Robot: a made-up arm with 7 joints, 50 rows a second.
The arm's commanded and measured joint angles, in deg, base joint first. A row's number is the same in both.
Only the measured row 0 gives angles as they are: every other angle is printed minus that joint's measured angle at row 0.
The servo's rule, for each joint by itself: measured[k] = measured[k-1] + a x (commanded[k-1-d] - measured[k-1]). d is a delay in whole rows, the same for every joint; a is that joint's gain. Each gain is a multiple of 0.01, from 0.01 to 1. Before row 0 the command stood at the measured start. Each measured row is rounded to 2 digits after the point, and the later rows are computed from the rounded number. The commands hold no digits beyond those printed.
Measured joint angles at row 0:
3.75, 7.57, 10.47, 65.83, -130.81, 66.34, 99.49
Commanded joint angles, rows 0 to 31:
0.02, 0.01, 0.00, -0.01, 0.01, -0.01, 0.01
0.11, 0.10, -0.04, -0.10, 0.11, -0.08, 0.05
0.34, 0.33, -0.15, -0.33, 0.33, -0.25, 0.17
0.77, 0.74, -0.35, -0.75, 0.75, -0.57, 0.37
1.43, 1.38, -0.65, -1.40, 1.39, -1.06, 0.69
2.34, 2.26, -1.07, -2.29, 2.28, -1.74, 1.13
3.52, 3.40, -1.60, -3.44, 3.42, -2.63, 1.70
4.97, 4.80, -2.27, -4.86, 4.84, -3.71, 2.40
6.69, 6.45, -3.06, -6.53, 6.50, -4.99, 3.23
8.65, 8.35, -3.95, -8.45, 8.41, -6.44, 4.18
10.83, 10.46, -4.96, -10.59, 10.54, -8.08, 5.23
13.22, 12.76, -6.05, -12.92, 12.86, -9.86, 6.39
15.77, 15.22, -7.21, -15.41, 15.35, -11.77, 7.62
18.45, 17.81, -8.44, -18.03, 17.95, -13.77, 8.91
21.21, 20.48, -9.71, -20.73, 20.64, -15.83, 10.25
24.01, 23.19, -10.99, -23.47, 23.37, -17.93, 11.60
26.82, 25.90, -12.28, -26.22, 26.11, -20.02, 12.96
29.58, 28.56, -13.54, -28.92, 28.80, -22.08, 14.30
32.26, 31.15, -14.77, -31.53, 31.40, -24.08, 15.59
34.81, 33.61, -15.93, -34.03, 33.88, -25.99, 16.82
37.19, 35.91, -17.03, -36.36, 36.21, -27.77, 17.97
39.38, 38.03, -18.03, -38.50, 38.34, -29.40, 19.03
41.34, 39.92, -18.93, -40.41, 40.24, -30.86, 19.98
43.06, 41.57, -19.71, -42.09, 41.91, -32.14, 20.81
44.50, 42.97, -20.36, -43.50, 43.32, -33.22, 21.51
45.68, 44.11, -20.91, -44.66, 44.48, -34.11, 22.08
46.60, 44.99, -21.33, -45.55, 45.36, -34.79, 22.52
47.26, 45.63, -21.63, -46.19, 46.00, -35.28, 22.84
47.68, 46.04, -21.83, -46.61, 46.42, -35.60, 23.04
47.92, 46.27, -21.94, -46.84, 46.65, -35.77, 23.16
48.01, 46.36, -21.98, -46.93, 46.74, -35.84, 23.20
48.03, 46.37, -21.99, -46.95, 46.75, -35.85, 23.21
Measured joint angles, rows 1 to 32:
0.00, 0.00, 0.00, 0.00, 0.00, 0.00, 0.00
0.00, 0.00, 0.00, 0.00, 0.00, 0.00, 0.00
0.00, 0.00, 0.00, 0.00, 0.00, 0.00, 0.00
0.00, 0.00, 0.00, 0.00, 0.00, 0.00, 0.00
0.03, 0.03, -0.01, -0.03, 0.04, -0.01, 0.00
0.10, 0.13, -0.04, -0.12, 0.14, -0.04, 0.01
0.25, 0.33, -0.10, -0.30, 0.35, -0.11, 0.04
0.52, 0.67, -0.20, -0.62, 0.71, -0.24, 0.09
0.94, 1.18, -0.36, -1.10, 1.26, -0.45, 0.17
1.53, 1.89, -0.58, -1.78, 2.02, -0.76, 0.29
2.32, 2.82, -0.88, -2.67, 3.01, -1.17, 0.46
3.33, 3.98, -1.27, -3.79, 4.23, -1.70, 0.68
4.55, 5.38, -1.75, -5.14, 5.69, -2.36, 0.96
5.99, 7.01, -2.33, -6.72, 7.39, -3.16, 1.30
7.65, 8.85, -3.00, -8.52, 9.30, -4.10, 1.71
9.52, 10.89, -3.76, -10.52, 11.42, -5.17, 2.18
11.57, 13.10, -4.60, -12.70, 13.71, -6.37, 2.72
13.79, 15.46, -5.52, -15.03, 16.14, -7.69, 3.32
16.14, 17.93, -6.50, -17.48, 18.67, -9.12, 3.98
18.60, 20.48, -7.54, -20.01, 21.27, -10.65, 4.70
21.13, 23.07, -8.62, -22.59, 23.91, -12.25, 5.47
23.69, 25.66, -9.73, -25.18, 26.53, -13.91, 6.28
26.25, 28.20, -10.85, -27.75, 29.10, -15.60, 7.12
28.77, 30.67, -11.96, -30.25, 31.59, -17.30, 7.99
31.21, 33.03, -13.05, -32.64, 33.95, -18.99, 8.87
33.54, 35.23, -14.11, -34.89, 36.15, -20.65, 9.76
35.73, 37.26, -15.12, -36.98, 38.17, -22.26, 10.64
37.75, 39.09, -16.06, -38.87, 39.97, -23.79, 11.51
39.57, 40.70, -16.93, -40.55, 41.55, -25.23, 12.36
41.19, 42.07, -17.72, -42.00, 42.88, -26.57, 13.17
42.59, 43.21, -18.42, -43.22, 43.97, -27.79, 13.94
43.76, 44.12, -19.03, -44.20, 44.83, -28.88, 14.67
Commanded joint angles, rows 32 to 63:
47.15, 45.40, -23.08, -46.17, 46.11, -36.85, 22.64
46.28, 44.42, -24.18, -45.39, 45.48, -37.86, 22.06
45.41, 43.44, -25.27, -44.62, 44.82, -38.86, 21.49
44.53, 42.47, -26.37, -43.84, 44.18, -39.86, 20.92
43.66, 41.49, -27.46, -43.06, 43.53, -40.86, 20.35
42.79, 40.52, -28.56, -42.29, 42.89, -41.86, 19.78
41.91, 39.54, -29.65, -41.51, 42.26, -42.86, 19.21
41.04, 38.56, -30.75, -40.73, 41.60, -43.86, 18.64
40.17, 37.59, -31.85, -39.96, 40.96, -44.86, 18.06
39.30, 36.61, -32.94, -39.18, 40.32, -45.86, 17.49
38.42, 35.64, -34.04, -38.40, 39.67, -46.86, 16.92
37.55, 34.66, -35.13, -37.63, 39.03, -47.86, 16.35
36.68, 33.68, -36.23, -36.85, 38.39, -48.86, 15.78
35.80, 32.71, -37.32, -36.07, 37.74, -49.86, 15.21
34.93, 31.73, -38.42, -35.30, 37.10, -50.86, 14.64
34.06, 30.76, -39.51, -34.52, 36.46, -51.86, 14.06
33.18, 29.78, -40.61, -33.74, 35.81, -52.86, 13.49
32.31, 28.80, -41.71, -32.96, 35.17, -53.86, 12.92
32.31, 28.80, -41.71, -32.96, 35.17, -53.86, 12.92
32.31, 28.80, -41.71, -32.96, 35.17, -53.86, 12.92
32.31, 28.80, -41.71, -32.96, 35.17, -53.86, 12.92
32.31, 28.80, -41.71, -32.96, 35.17, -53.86, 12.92
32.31, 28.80, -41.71, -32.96, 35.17, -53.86, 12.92
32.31, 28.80, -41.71, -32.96, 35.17, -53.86, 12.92
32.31, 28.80, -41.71, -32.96, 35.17, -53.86, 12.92
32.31, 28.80, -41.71, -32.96, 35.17, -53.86, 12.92
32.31, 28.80, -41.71, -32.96, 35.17, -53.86, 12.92
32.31, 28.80, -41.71, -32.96, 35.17, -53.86, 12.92
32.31, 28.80, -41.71, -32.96, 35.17, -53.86, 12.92
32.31, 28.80, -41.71, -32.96, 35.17, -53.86, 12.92
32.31, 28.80, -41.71, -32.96, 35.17, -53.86, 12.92
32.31, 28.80, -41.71, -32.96, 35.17, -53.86, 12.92
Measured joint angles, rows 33 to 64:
44.72, 44.81, -19.55, -44.97, 45.47, -29.84, 15.35
45.48, 45.31, -19.99, -45.54, 45.91, -30.68, 15.98
46.07, 45.65, -20.35, -45.95, 46.20, -31.40, 16.56
46.32, 45.57, -20.84, -46.01, 46.17, -32.16, 17.05
46.31, 45.20, -21.44, -45.83, 45.93, -32.96, 17.45
46.10, 44.64, -22.13, -45.48, 45.54, -33.79, 17.77
45.74, 43.95, -22.89, -45.00, 45.06, -34.64, 18.02
45.26, 43.16, -23.71, -44.44, 44.52, -35.51, 18.21
44.69, 42.32, -24.58, -43.82, 43.95, -36.40, 18.34
44.05, 41.43, -25.49, -43.15, 43.36, -37.30, 18.41
43.36, 40.51, -26.44, -42.45, 42.74, -38.22, 18.43
42.63, 39.58, -27.41, -41.73, 42.12, -39.15, 18.40
41.86, 38.63, -28.41, -40.99, 41.49, -40.09, 18.33
41.07, 37.67, -29.42, -40.24, 40.85, -41.04, 18.22
40.26, 36.71, -30.45, -39.48, 40.21, -41.99, 18.07
39.44, 35.74, -31.49, -38.72, 39.57, -42.95, 17.89
38.60, 34.77, -32.54, -37.95, 38.93, -43.92, 17.68
37.76, 33.80, -33.60, -37.18, 38.29, -44.89, 17.44
36.91, 32.83, -34.66, -36.41, 37.65, -45.87, 17.17
36.05, 31.85, -35.73, -35.64, 37.01, -46.85, 16.88
35.19, 30.87, -36.81, -34.86, 36.37, -47.83, 16.56
34.53, 30.21, -37.69, -34.31, 35.95, -48.67, 16.27
34.02, 29.76, -38.41, -33.92, 35.68, -49.40, 16.00
33.63, 29.45, -39.00, -33.64, 35.50, -50.02, 15.75
33.33, 29.24, -39.49, -33.44, 35.38, -50.56, 15.52
33.10, 29.10, -39.89, -33.30, 35.31, -51.02, 15.31
32.92, 29.00, -40.22, -33.20, 35.26, -51.42, 15.12
32.78, 28.94, -40.49, -33.13, 35.23, -51.76, 14.94
32.67, 28.90, -40.71, -33.08, 35.21, -52.05, 14.78
32.59, 28.87, -40.89, -33.05, 35.20, -52.30, 14.63
32.53, 28.85, -41.04, -33.02, 35.19, -52.52, 14.49
32.48, 28.83, -41.16, -33.00, 35.18, -52.71, 14.36

